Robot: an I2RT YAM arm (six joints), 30 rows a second.
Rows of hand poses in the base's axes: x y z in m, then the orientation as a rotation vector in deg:
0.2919, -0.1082, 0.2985, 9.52, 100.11, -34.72
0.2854, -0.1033, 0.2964, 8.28, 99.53, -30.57
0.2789, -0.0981, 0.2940, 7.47, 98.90, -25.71
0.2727, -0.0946, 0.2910, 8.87, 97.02, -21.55
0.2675, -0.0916, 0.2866, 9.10, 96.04, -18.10
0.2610, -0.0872, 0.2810, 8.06, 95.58, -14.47
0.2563, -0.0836, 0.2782, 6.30, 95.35, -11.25
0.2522, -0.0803, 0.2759, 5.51, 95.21, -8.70
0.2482, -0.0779, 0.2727, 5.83, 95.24, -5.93
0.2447, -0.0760, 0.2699, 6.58, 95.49, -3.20
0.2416, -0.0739, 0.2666, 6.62, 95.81, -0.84
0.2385, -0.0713, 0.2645, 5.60, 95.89, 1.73
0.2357, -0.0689, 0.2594, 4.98, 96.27, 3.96
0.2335, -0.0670, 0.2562, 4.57, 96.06, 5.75
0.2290, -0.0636, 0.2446, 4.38, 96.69, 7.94
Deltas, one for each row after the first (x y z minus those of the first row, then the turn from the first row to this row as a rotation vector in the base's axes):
-0.0065, 0.0049, -0.0021, 1.85, -1.16, 3.23
-0.0130, 0.0101, -0.0045, 4.41, -2.49, 6.60
-0.0192, 0.0136, -0.0075, 7.40, -5.26, 8.20
-0.0244, 0.0166, -0.0119, 9.57, -6.77, 10.10
-0.0309, 0.0210, -0.0175, 11.33, -7.52, 12.91
-0.0356, 0.0246, -0.0203, 12.51, -7.79, 15.96
-0.0397, 0.0279, -0.0226, 13.79, -8.05, 17.96
-0.0437, 0.0303, -0.0258, 15.86, -8.37, 19.29
-0.0472, 0.0322, -0.0286, 18.19, -8.53, 20.26
-0.0503, 0.0343, -0.0319, 19.90, -8.41, 21.50
-0.0534, 0.0369, -0.0340, 21.15, -8.30, 23.61
-0.0562, 0.0393, -0.0391, 22.45, -7.93, 25.21
-0.0584, 0.0412, -0.0423, 23.43, -8.13, 26.51
-0.0629, 0.0446, -0.0539, 24.98, -7.56, 27.74

